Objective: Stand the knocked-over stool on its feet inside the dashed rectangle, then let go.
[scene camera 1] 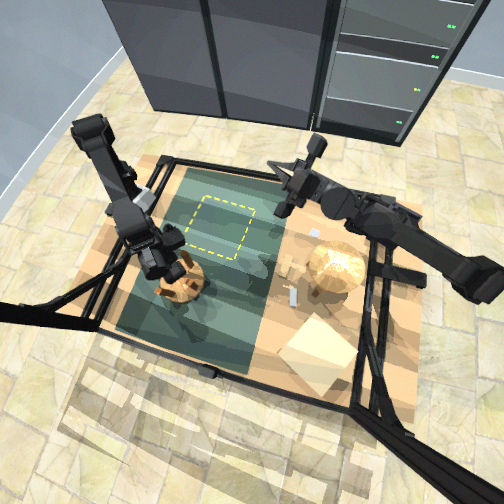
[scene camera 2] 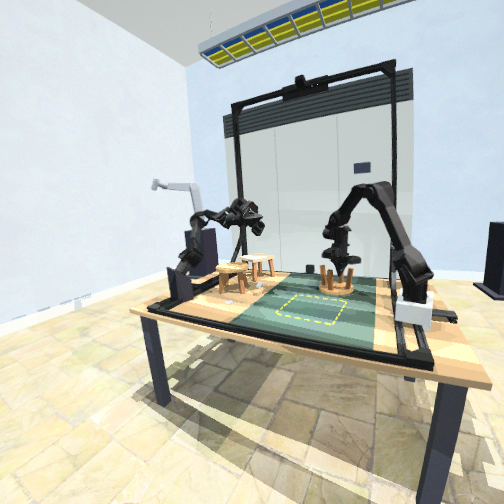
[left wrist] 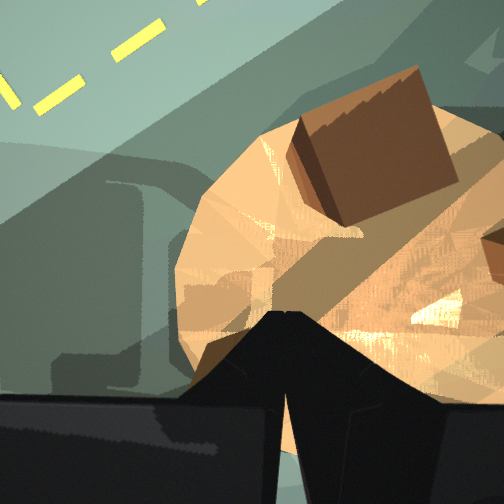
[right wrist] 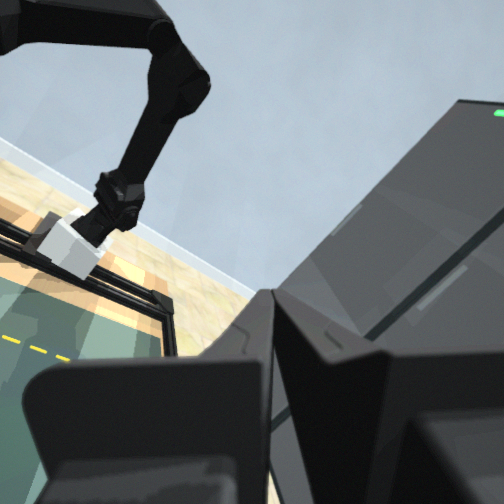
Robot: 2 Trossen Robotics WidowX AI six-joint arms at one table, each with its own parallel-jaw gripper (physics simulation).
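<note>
The small wooden stool (scene camera 1: 187,291) (scene camera 2: 336,288) (left wrist: 235,240) rests upside down on the green mat (scene camera 1: 215,320) (scene camera 2: 360,320), round seat down and brown legs pointing up. It is outside the yellow dashed rectangle (scene camera 1: 220,200) (scene camera 2: 305,320) (left wrist: 139,39) (right wrist: 35,348), just beyond its near left corner in scene camera 1. My left gripper (scene camera 1: 175,273) (scene camera 2: 341,273) (left wrist: 285,314) is shut on nothing, its tips just over the seat among the legs. My right gripper (scene camera 1: 281,210) (scene camera 2: 258,229) (right wrist: 273,292) is shut and empty, raised high over the mat's far right edge.
An upright round-topped stool (scene camera 1: 336,267) (scene camera 2: 232,269) and a square-topped stool (scene camera 1: 318,352) (scene camera 2: 257,258) stand on the bare wood to the right of the mat in scene camera 1. Small grey blocks (scene camera 1: 293,296) (scene camera 1: 314,232) lie near them. A black frame (scene camera 1: 372,320) borders the table. Dark cabinets (scene camera 1: 260,60) stand behind.
</note>
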